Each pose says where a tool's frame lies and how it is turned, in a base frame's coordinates. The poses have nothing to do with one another.
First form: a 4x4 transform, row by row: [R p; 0 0 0 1], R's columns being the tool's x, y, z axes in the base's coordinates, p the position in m. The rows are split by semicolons.
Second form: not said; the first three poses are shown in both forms.
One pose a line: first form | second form
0.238 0.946 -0.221 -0.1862; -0.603 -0.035 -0.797 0.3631; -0.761 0.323 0.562 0.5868; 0 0 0 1 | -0.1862 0.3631 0.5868; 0.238 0.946 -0.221; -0.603 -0.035 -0.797; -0.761 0.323 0.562
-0.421 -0.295 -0.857 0.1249; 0.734 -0.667 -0.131 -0.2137; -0.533 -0.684 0.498 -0.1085; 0 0 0 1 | 0.1249 -0.2137 -0.1085; -0.421 -0.295 -0.857; 0.734 -0.667 -0.131; -0.533 -0.684 0.498
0.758 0.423 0.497 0.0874; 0.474 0.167 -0.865 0.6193; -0.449 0.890 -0.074 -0.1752; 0 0 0 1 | 0.0874 0.6193 -0.1752; 0.758 0.423 0.497; 0.474 0.167 -0.865; -0.449 0.890 -0.074
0.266 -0.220 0.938 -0.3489; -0.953 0.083 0.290 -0.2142; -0.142 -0.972 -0.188 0.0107; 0 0 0 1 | -0.3489 -0.2142 0.0107; 0.266 -0.220 0.938; -0.953 0.083 0.290; -0.142 -0.972 -0.188
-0.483 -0.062 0.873 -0.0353; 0.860 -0.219 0.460 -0.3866; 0.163 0.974 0.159 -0.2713; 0 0 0 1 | -0.0353 -0.3866 -0.2713; -0.483 -0.062 0.873; 0.860 -0.219 0.460; 0.163 0.974 0.159
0.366 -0.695 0.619 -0.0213; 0.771 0.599 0.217 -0.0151; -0.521 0.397 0.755 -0.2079; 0 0 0 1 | -0.0213 -0.0151 -0.2079; 0.366 -0.695 0.619; 0.771 0.599 0.217; -0.521 0.397 0.755
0.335 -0.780 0.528 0.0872; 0.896 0.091 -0.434 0.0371; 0.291 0.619 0.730 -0.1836; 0 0 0 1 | 0.0872 0.0371 -0.1836; 0.335 -0.780 0.528; 0.896 0.091 -0.434; 0.291 0.619 0.730
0.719 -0.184 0.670 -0.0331; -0.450 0.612 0.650 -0.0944; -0.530 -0.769 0.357 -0.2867; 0 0 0 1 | -0.0331 -0.0944 -0.2867; 0.719 -0.184 0.670; -0.450 0.612 0.650; -0.530 -0.769 0.357
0.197 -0.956 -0.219 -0.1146; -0.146 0.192 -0.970 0.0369; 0.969 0.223 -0.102 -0.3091; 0 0 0 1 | -0.1146 0.0369 -0.3091; 0.197 -0.956 -0.219; -0.146 0.192 -0.970; 0.969 0.223 -0.102
